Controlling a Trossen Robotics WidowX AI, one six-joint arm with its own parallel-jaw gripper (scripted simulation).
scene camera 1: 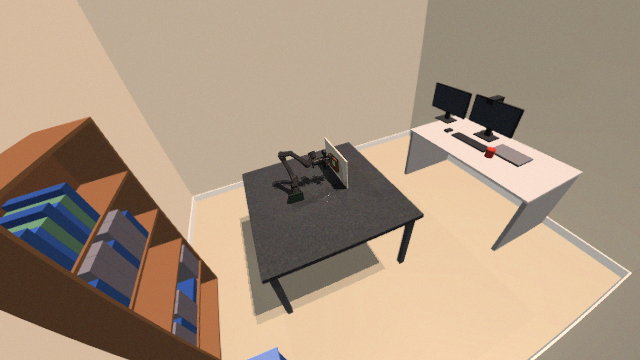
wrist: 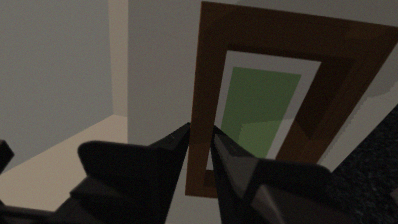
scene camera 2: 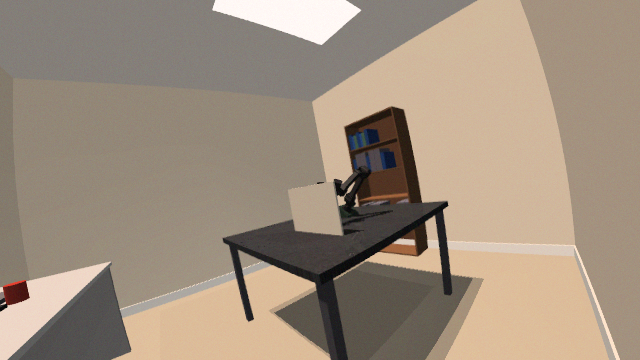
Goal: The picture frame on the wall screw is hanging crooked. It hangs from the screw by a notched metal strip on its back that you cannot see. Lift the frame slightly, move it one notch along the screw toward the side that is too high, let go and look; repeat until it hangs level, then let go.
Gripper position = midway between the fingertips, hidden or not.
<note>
In view: the gripper [wrist: 200,127] and a picture frame [wrist: 281,86].
</note>
